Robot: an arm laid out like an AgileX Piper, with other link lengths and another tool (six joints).
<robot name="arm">
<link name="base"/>
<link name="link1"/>
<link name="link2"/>
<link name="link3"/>
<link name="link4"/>
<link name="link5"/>
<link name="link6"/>
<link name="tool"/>
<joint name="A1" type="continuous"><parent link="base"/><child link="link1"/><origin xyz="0 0 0.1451" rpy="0 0 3.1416"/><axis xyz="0 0 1"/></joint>
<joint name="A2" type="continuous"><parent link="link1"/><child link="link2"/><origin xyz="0 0 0" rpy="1.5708 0 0"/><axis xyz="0 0 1"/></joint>
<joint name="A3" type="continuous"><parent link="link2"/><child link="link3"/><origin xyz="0.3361 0.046 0" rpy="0 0 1.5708"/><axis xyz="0 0 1"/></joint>
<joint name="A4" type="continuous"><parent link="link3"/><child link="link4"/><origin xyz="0.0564 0.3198 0" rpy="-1.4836 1.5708 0"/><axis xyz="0 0 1"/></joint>
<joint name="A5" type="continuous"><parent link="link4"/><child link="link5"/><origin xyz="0 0 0" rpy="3.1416 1.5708 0"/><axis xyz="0 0 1"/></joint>
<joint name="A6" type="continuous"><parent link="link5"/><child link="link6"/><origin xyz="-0.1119 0 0" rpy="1.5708 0 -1.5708"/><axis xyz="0 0 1"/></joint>
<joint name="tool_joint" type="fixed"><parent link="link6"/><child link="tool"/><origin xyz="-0.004 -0.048 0.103" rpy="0 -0.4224 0.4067"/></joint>
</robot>
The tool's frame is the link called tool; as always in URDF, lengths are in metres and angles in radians. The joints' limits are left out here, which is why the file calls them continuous.
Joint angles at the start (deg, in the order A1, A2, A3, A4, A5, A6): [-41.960 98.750 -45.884 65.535 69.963 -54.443]
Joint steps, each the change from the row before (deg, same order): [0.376 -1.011 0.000 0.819 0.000 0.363]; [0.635 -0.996 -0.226 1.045 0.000 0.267]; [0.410 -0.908 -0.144 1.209 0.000 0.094]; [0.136 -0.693 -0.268 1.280 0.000 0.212]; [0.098 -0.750 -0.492 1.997 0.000 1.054]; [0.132 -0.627 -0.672 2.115 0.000 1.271]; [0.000 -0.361 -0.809 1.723 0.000 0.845]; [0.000 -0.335 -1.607 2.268 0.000 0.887]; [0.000 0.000 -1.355 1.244 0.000 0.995]
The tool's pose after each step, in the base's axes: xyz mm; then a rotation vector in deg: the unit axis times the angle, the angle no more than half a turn. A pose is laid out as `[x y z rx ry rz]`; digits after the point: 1 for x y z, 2 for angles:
[360.3 -103.1 106.2 72.39 114.18 60.61]
[365.5 -100.4 115.1 71.62 113.10 60.88]
[370.3 -98.7 123.6 71.06 111.73 61.20]
[375.1 -99.1 131.7 70.99 110.08 61.49]
[381.9 -100.2 142.8 72.03 107.45 62.13]
[389.3 -101.6 154.6 73.23 104.68 62.93]
[396.2 -104.5 164.9 73.90 102.31 63.53]
[407.3 -110.2 181.0 74.04 99.09 64.22]
[414.7 -114.6 191.5 74.38 97.18 64.68]

